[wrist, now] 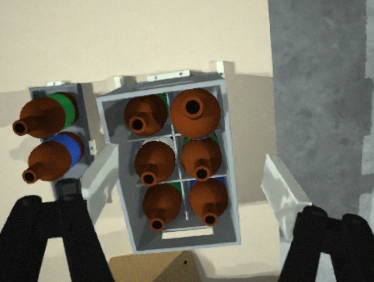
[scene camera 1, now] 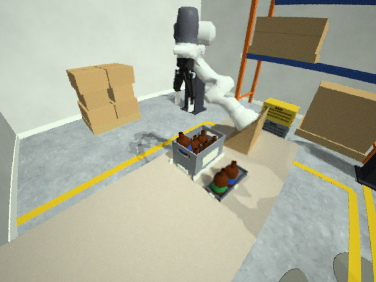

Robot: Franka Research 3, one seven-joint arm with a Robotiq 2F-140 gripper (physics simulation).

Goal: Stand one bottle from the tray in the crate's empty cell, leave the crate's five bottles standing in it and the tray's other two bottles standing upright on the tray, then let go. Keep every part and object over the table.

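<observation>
My gripper [scene camera 1: 184,102] [wrist: 191,165] is open and empty, high above the crate and clear of the bottles. The grey crate [scene camera 1: 184,161] [wrist: 234,200] holds six brown bottles, one per cell. The bottle in its top right cell in the wrist view [wrist: 196,122], a corner bottle in the scene view [scene camera 1: 183,139], looks larger and sits higher than the others; its blue band shows near the rim. Whether it rests on the crate floor is hidden. On the tray [scene camera 1: 241,176] [wrist: 84,107], a green-banded bottle [scene camera 1: 220,181] [wrist: 42,117] and a blue-banded bottle [scene camera 1: 231,172] [wrist: 52,161] stand upright.
The table [scene camera 1: 125,215] [wrist: 150,35] carries the crate and tray. A brown wedge-shaped board [scene camera 1: 248,137] [wrist: 150,267] stands by the arm's base. The table edge runs beyond the crate's right side in the wrist view. Cardboard boxes [scene camera 1: 105,97] and an orange rack post [scene camera 1: 246,47] stand beyond.
</observation>
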